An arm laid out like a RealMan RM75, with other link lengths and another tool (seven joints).
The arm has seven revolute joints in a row. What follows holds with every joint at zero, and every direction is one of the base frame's.
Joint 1 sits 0.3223 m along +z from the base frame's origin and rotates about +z.
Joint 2 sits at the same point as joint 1 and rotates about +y.
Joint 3 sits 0.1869 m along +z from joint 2 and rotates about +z.
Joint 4 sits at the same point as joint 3 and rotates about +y.
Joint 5 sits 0.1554 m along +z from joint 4 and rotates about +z.
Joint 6 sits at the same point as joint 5 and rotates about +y.
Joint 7 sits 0.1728 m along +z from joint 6 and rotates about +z.
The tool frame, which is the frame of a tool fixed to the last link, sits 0.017 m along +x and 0.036 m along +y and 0.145 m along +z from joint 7; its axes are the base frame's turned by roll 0, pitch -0.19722 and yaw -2.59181 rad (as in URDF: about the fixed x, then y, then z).
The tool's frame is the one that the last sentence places.
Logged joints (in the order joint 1, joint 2, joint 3, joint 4, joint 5, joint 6, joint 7), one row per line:
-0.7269, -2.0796, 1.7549, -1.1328, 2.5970, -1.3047, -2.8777
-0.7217, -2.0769, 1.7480, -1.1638, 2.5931, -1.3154, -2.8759
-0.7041, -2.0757, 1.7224, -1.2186, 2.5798, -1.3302, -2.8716
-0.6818, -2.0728, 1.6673, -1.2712, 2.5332, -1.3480, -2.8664
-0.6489, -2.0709, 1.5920, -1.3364, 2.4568, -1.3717, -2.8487
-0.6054, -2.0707, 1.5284, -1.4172, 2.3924, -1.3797, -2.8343
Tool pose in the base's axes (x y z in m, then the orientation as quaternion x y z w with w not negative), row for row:
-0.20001, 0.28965, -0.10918, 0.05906, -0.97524, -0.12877, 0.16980
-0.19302, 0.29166, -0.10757, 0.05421, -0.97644, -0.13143, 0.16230
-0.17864, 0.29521, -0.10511, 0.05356, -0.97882, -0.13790, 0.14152
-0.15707, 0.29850, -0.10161, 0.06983, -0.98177, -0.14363, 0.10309
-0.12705, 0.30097, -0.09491, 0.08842, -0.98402, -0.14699, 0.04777
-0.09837, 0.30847, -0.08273, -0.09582, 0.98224, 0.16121, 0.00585
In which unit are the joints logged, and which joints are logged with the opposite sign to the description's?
The joints are logged in radians. Opposite sign: joint 4, joint 6.
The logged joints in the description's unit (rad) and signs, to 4 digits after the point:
-0.7269, -2.0796, 1.7549, 1.1328, 2.5970, 1.3047, -2.8777
-0.7217, -2.0769, 1.7480, 1.1638, 2.5931, 1.3154, -2.8759
-0.7041, -2.0757, 1.7224, 1.2186, 2.5798, 1.3302, -2.8716
-0.6818, -2.0728, 1.6673, 1.2712, 2.5332, 1.3480, -2.8664
-0.6489, -2.0709, 1.5920, 1.3364, 2.4568, 1.3717, -2.8487
-0.6054, -2.0707, 1.5284, 1.4172, 2.3924, 1.3797, -2.8343

